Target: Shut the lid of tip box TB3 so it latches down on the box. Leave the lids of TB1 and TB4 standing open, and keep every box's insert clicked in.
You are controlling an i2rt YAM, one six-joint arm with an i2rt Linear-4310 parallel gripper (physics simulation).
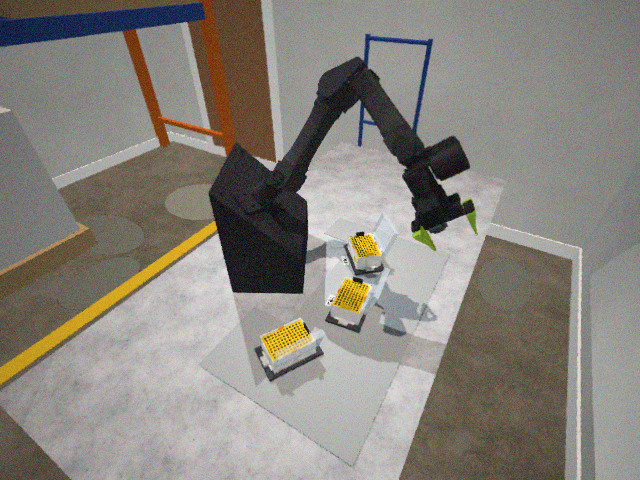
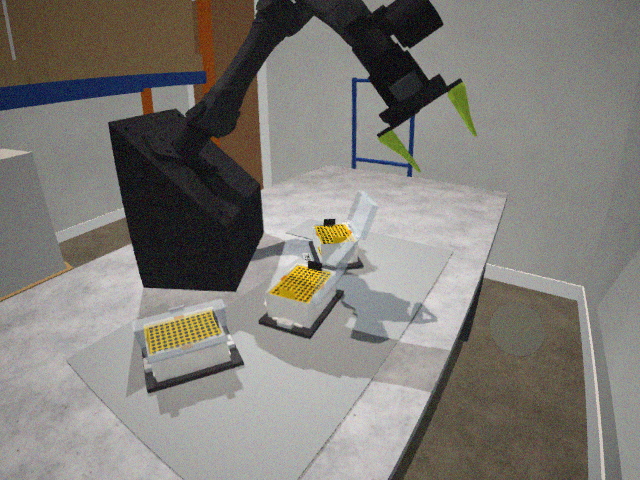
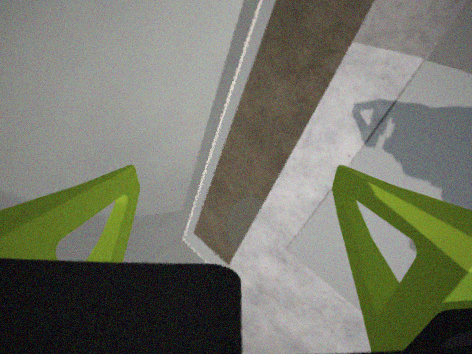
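Where they show: gripper, fingertip midpoint: (image 1: 455, 242) (image 2: 447, 153) (image 3: 236, 176); arm's base, link origin: (image 1: 258, 199) (image 2: 181, 153).
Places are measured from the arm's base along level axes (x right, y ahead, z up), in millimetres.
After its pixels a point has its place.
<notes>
Three white tip boxes with yellow inserts stand on dark bases. The labels TB1, TB3 and TB4 are not readable. The back box (image 1: 364, 245) @(x -257, y 223, z -217 mm) (image 2: 334, 233) @(x -258, y 223, z -216 mm) has its clear lid (image 1: 385, 231) @(x -318, y 263, z -171 mm) (image 2: 363, 214) @(x -314, y 267, z -172 mm) standing open. The middle box (image 1: 351, 295) @(x -44, y 329, z -216 mm) (image 2: 300, 283) @(x -42, y 328, z -216 mm) has its clear lid (image 1: 379, 289) @(x -45, y 416, z -130 mm) (image 2: 342, 255) @(x -53, y 418, z -132 mm) raised on the right side. The front-left box (image 1: 287, 339) (image 2: 182, 331) @(x 213, y 372, z -157 mm) shows clear lid edges around its top; the lid's angle is hard to tell. The inserts look seated. My gripper (image 1: 455, 241) @(x -146, y 538, z 36 mm) (image 2: 447, 153) @(x -146, y 538, z 36 mm) (image 3: 236, 176) @(x -146, y 538, z 36 mm) is open and empty, high above the table, right of the back and middle boxes.
The boxes stand on a grey mat (image 1: 351, 413) @(x 202, y 521, z -273 mm) (image 2: 289, 413) @(x 145, y 494, z -273 mm). The black robot base (image 1: 258, 242) @(x 84, y 88, z -66 mm) (image 2: 191, 222) @(x 55, y 122, z -117 mm) stands left of the back and middle boxes. The table's right edge drops to a brown floor (image 1: 496, 361) (image 2: 527, 392) (image 3: 285, 65). Walls rise beyond.
</notes>
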